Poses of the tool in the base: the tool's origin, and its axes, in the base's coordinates. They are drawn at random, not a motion.
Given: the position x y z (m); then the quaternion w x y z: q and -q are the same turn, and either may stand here.
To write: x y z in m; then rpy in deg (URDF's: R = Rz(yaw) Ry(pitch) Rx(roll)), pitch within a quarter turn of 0, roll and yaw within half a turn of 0. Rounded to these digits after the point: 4 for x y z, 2 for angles.
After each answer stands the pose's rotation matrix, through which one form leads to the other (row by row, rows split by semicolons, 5 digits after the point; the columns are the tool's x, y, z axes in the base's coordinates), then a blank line. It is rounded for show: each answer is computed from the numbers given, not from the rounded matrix.
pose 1, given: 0.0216 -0.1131 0.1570 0.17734 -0.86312 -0.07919 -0.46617
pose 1, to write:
0.0216 -0.1131 0.1570 -155.19 -56.39 -2.97
0.55283 0.30204 0.77663; -0.02864 -0.92456 0.37996; 0.83280 -0.23230 -0.50248

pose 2, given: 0.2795 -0.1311 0.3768 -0.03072 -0.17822 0.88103 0.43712
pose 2, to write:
0.2795 -0.1311 0.3768 128.26 5.84 -159.96
-0.93459 -0.28718 -0.20994; -0.34089 0.55432 0.75929; -0.10168 0.78119 -0.61596

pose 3, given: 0.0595 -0.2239 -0.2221 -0.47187 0.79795 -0.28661 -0.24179
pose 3, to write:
0.0595 -0.2239 -0.2221 -125.47 41.02 -17.69
0.71878 -0.68559 -0.11539; -0.22922 -0.39038 0.89166; -0.65636 -0.61446 -0.43775

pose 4, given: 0.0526 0.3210 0.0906 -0.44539 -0.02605 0.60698 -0.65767
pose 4, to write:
0.0526 0.3210 0.0906 -71.34 -35.10 137.36
-0.60190 -0.61746 -0.50642; 0.55421 0.13359 -0.82159; 0.57495 -0.77518 0.26180

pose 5, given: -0.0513 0.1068 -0.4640 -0.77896 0.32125 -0.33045 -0.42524
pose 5, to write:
-0.0513 0.1068 -0.4640 -20.88 52.00 46.99
0.41995 -0.87480 0.24160; 0.45017 0.43194 0.78152; -0.78803 -0.21944 0.57521

